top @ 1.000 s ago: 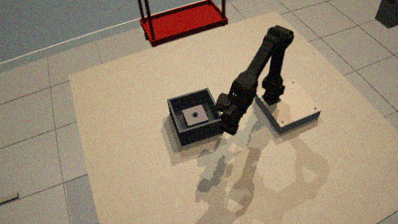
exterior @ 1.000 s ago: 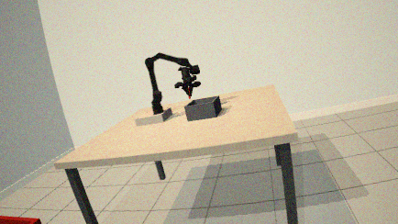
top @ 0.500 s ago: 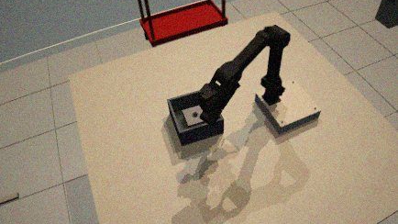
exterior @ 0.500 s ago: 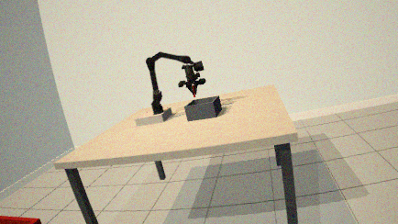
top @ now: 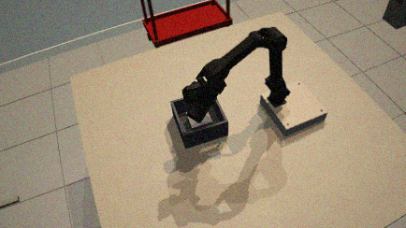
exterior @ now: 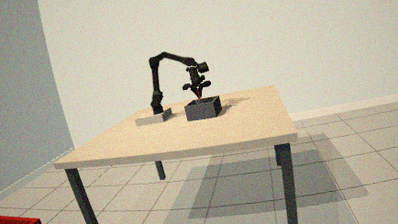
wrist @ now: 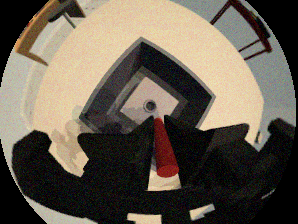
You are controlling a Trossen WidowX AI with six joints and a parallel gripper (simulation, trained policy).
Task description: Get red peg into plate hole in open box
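Now: the red peg 20 mm to the left of my gripper tip, 20 mm above it and 10 mm behind it. From my gripper tip the other things lie so: grey plate 70 mm below, 10 mm to the right, 10 mm ahead; then dark box 90 mm below, 10 mm to the right, 10 mm ahead.
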